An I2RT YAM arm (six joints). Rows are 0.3 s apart.
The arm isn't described. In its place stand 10 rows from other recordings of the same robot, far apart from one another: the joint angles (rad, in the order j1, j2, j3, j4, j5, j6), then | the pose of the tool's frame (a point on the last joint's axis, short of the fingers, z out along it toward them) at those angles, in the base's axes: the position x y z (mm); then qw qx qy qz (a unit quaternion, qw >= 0).
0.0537, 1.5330, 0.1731, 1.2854, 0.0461, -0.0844 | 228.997 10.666 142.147 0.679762 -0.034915 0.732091 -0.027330
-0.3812, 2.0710, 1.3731, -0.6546, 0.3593, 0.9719 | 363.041 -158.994 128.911 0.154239 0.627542 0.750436 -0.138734
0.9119, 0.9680, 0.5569, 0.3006, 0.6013, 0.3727 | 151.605 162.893 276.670 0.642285 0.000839 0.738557 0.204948
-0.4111, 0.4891, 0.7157, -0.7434, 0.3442, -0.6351 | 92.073 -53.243 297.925 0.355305 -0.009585 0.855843 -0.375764
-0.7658, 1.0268, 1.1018, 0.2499, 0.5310, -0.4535 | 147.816 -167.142 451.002 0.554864 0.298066 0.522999 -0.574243
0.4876, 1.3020, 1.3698, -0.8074, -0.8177, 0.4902 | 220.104 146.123 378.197 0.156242 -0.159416 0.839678 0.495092
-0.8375, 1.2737, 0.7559, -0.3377, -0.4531, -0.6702 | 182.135 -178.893 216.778 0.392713 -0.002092 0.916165 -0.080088
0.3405, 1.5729, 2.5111, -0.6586, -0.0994, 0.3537 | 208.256 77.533 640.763 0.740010 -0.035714 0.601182 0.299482
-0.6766, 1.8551, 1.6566, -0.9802, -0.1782, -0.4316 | 306.271 -237.858 276.650 0.210915 0.102174 0.971750 -0.027872
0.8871, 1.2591, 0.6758, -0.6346, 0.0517, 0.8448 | 136.878 165.079 177.118 0.133076 -0.016277 0.984020 0.117175
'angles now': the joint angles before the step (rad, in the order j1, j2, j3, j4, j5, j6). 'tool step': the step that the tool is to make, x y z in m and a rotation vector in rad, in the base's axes. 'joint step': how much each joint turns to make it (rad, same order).
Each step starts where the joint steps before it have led.
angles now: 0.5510 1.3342 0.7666 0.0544 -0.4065 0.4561
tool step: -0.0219 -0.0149 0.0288 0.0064 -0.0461 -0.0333
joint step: 0.0001 -0.1541 -0.0001 -0.1116 0.0383 -0.0007
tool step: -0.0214 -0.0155 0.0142 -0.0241 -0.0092 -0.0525
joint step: -0.0002 -0.1272 -0.0088 -0.1227 0.0581 0.0013
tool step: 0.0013 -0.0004 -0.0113 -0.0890 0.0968 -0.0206
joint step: 0.0001 0.0354 0.0220 -0.1190 0.0307 -0.0114
